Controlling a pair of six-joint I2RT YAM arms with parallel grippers.
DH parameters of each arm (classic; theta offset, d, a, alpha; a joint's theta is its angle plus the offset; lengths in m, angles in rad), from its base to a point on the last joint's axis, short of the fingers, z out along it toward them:
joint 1: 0 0.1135 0.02 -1.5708
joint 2: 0 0 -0.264 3.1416
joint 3: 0.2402 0 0.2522 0
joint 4: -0.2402 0 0.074 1.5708
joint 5: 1.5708 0 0 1.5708
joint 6: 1.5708 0.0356 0 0
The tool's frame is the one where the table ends.
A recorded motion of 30 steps. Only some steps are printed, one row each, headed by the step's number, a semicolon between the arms.
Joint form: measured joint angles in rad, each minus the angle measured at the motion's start. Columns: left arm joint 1, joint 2, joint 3, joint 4, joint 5, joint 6; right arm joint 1, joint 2, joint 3, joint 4, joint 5, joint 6.
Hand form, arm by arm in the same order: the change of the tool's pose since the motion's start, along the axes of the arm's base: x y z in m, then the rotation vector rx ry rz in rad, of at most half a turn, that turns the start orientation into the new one. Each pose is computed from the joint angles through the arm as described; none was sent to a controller.
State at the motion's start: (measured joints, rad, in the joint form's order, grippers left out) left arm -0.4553 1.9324 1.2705 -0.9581 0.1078 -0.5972; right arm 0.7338 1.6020 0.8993 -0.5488 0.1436 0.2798
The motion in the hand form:
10: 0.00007 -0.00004 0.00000 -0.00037 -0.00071 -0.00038; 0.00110 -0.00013 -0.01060 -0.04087 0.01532 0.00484
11: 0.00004 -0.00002 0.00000 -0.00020 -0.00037 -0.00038; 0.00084 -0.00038 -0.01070 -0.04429 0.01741 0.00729
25: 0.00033 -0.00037 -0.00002 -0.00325 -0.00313 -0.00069; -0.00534 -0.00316 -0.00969 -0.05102 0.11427 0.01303
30: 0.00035 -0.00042 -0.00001 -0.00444 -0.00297 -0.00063; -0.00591 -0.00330 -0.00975 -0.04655 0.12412 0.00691
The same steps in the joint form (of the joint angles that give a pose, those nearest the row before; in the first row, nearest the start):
10: 0.0000 0.0000 0.0000 0.0007 0.0000 0.0004; -0.0007 0.0355 -0.0050 0.0034 0.0175 -0.0114
11: 0.0000 0.0000 0.0000 0.0004 0.0000 0.0004; -0.0007 0.0355 -0.0050 0.0000 0.0179 -0.0141
25: -0.0004 0.0000 0.0000 0.0042 0.0015 0.0004; -0.0008 0.0355 0.0099 -0.0931 -0.0408 -0.0034
30: -0.0004 0.0000 0.0000 0.0046 0.0027 0.0004; -0.0008 0.0355 0.0103 -0.0988 -0.0488 0.0049

